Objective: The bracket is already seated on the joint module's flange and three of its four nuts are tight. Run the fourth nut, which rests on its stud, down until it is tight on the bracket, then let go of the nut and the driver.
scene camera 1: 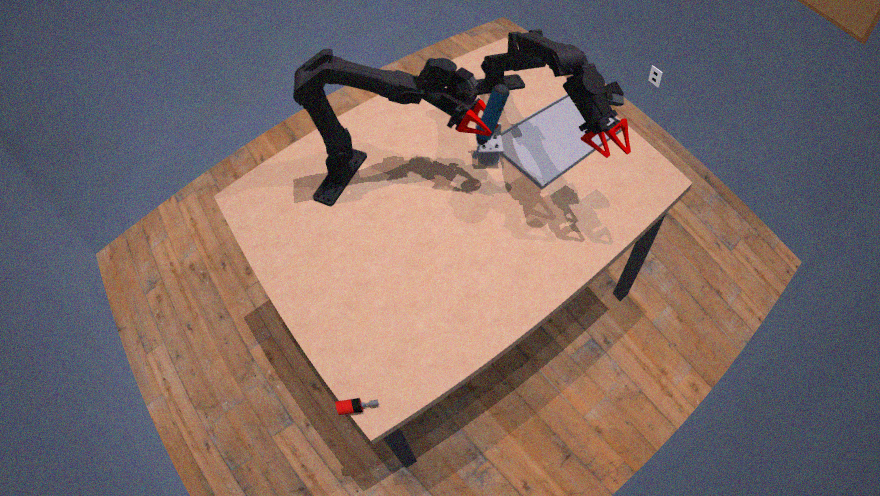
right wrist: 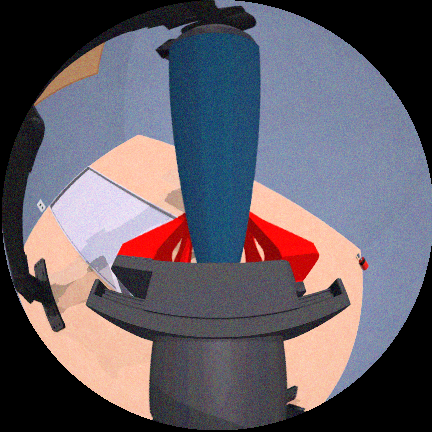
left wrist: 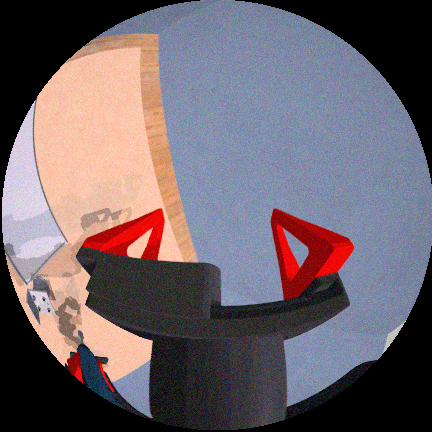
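Pixels of known places: left gripper, between the fingertips: (scene camera 1: 618,155) (left wrist: 217,214); right gripper, between the fingertips: (scene camera 1: 494,130) (right wrist: 217,215) (left wrist: 88,357); left arm's base, origin of its link: (scene camera 1: 494,85) (right wrist: 46,294); right arm's base, origin of its link: (scene camera 1: 340,176).
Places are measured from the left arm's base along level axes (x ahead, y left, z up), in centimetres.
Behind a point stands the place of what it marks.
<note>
My right gripper (scene camera 1: 486,130) @(y -14.9, x 40.2, z 21.1 cm) (right wrist: 217,215) @(y -14.9, x 40.2, z 21.1 cm) is shut on the driver (scene camera 1: 494,109) @(y -15.0, x 40.3, z 28.7 cm) (left wrist: 92,367) @(y -14.0, x 40.1, z 23.7 cm) (right wrist: 215,125) @(y -15.3, x 37.0, z 29.3 cm), whose dark blue handle slants upward between the red fingers. The light grey bracket (scene camera 1: 489,149) @(y -13.5, x 33.6, z 6.6 cm) (left wrist: 41,301) @(y -12.2, x 31.7, z 6.7 cm) sits on the dark joint module (scene camera 1: 486,160) @(y -14.2, x 33.4, z 2.0 cm), with several dark spots on its plate. The driver's lower end overlaps the bracket's upper edge in scene camera 1, but stands apart from it in the left wrist view. Which spot is the fourth nut I cannot tell. The bracket does not show in the right wrist view. My left gripper (scene camera 1: 618,154) @(y 9.1, x 60.6, z 28.4 cm) (left wrist: 217,214) @(y 9.1, x 60.6, z 28.4 cm) is open and empty, at the right.
A pale, dark-rimmed tray (scene camera 1: 554,154) @(y 6.4, x 34.6, z 0.4 cm) (left wrist: 20,165) (right wrist: 95,200) @(y 16.6, x 28.4, z 0.4 cm) lies right of the bracket in scene camera 1, partly under the left arm. A red tool (scene camera 1: 348,406) @(y -64.1, x 92.2, z 3.3 cm) (right wrist: 364,263) @(y -63.8, x 90.6, z 2.8 cm) with a grey tip lies at the table's (scene camera 1: 369,277) @(y -52.0, x 59.2, z 0.0 cm) near corner, overhanging the edge.
</note>
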